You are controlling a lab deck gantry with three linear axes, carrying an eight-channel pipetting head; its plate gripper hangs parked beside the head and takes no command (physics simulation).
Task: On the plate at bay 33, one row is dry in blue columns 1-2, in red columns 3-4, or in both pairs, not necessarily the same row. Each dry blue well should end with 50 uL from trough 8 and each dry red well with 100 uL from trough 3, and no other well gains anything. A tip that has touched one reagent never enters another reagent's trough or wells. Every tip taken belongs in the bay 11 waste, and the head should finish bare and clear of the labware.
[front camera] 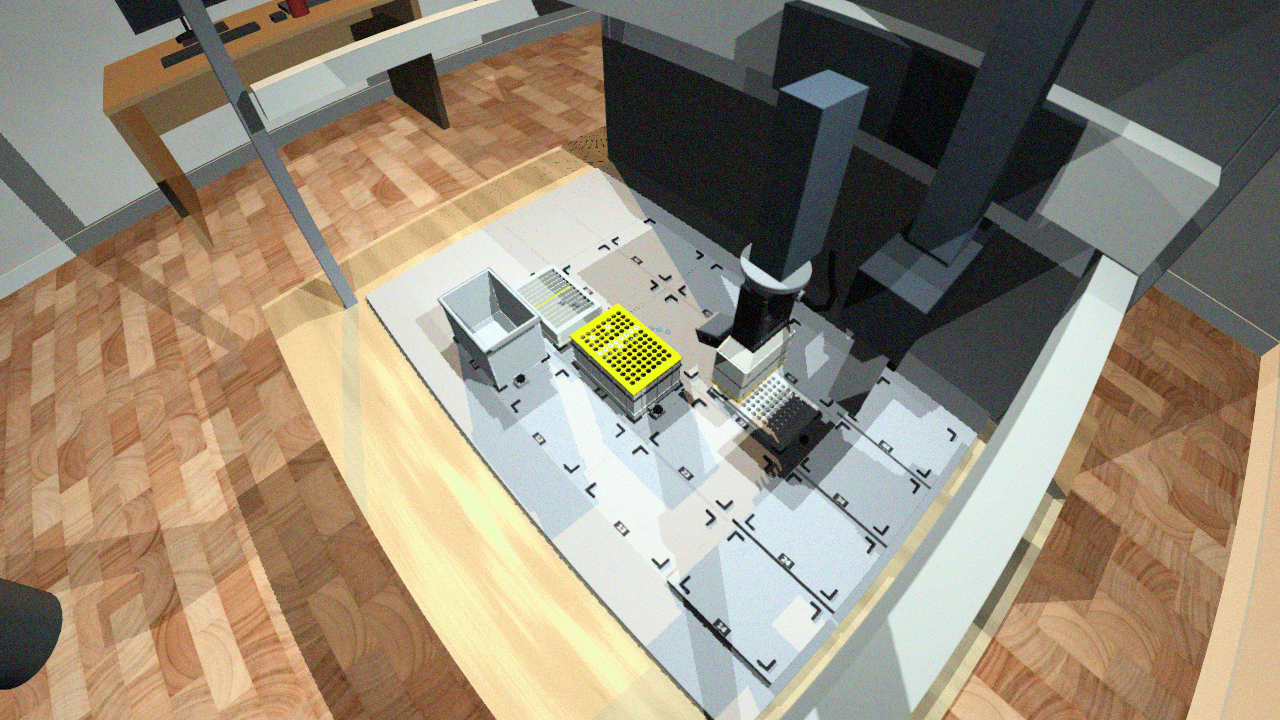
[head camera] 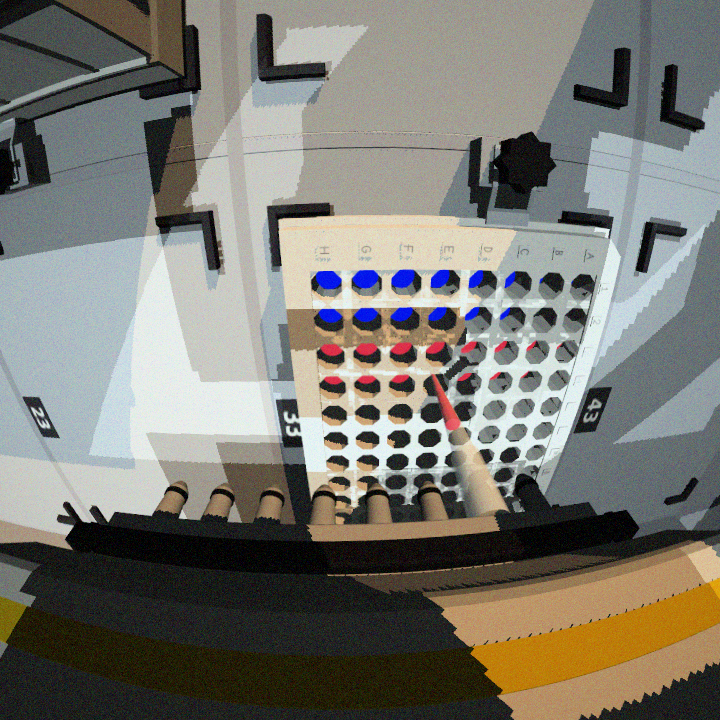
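The plate (front camera: pixel 759 409) (head camera: pixel 396 235) lies at bay 33 below the pipetting head (front camera: pixel 751 367) (head camera: pixel 402 547). In the head view, blue shows in columns 1-2 of rows H to C and red in column 3. In column 4 red shows in H, G and F, while E4 looks dark beside the tip. Wells toward row A are seen too obliquely to judge. One long tip (head camera: pixel 470 463) with red liquid in its end is on the second channel from the right; its point appears at E4, depth unclear. The other channels carry no tip. The parked plate gripper's fingers cannot be made out.
In the front view, the open grey waste bin (front camera: pixel 489 313) stands left, the slotted white trough tray (front camera: pixel 559 300) behind it and the yellow tip rack (front camera: pixel 626 349) between bin and plate. A dark-sided labware corner (head camera: pixel 167 40) shows at the head view's upper left. A black knob (head camera: pixel 525 162) stands beside the plate.
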